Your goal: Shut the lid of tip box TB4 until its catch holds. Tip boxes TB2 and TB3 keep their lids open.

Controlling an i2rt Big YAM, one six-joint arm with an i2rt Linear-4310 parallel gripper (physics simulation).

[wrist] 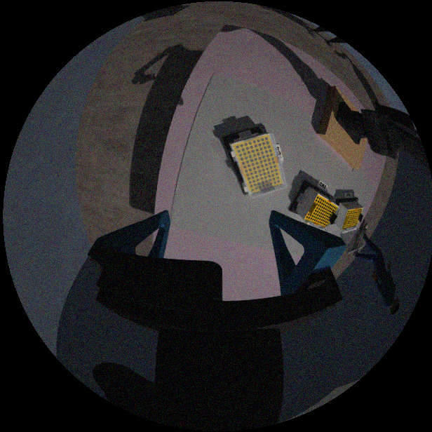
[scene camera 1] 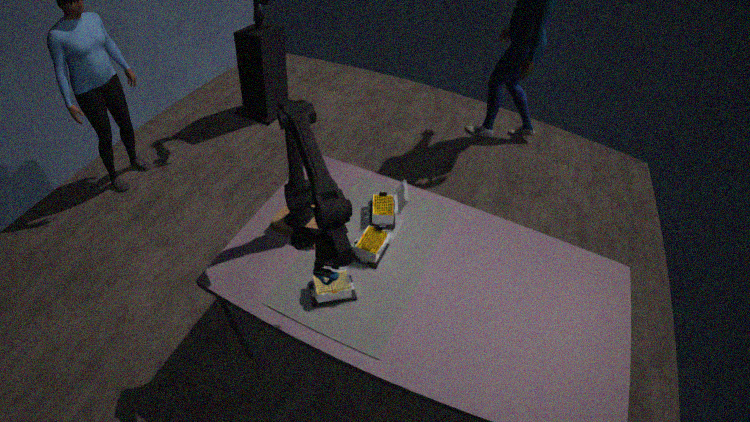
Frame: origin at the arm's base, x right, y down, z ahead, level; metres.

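Seen in the pictures: gripper, fingertip midpoint: (scene camera 1: 329,271); arm's base, origin of the base link: (scene camera 1: 300,217).
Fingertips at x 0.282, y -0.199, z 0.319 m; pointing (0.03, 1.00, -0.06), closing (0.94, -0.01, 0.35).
Offsets run from my fingertips to a thing's top centre. "*": to the spot under its first point. Level surfaces: height alone.
The nearest tip box, apparently TB4 {dz -0.049, dx -0.080, dy +0.160 m} (scene camera 1: 334,286) (wrist: 258,162), shows a pale yellow rack, seemingly through a clear lid lying over it. Its label is hard to read, and whether the catch holds cannot be told. The middle box, seemingly TB2 {dz -0.012, dx -0.312, dy +0.163 m} (scene camera 1: 373,239) (wrist: 321,210), and the farthest box, seemingly TB3 {dz -0.062, dx -0.497, dy +0.163 m} (scene camera 1: 383,204) (wrist: 352,218), show bright yellow racks uncovered. The farthest box's raised lid {* dz +0.001, dx -0.536, dy +0.134 m} (scene camera 1: 402,196) stands behind it; the middle box's lid is faint. My gripper (scene camera 1: 328,275) (wrist: 219,215) is open and empty, above the nearest box in the scene view.
The boxes stand on a grey-green mat {dy +0.238 m} (scene camera 1: 367,325) (wrist: 210,200) on the pinkish table {dy +0.240 m} (scene camera 1: 524,304). A wooden block (scene camera 1: 280,220) (wrist: 342,140) lies by the arm's base. A dark pedestal (scene camera 1: 254,73) and two people (scene camera 1: 86,57) (scene camera 1: 506,73) stand beyond the table.
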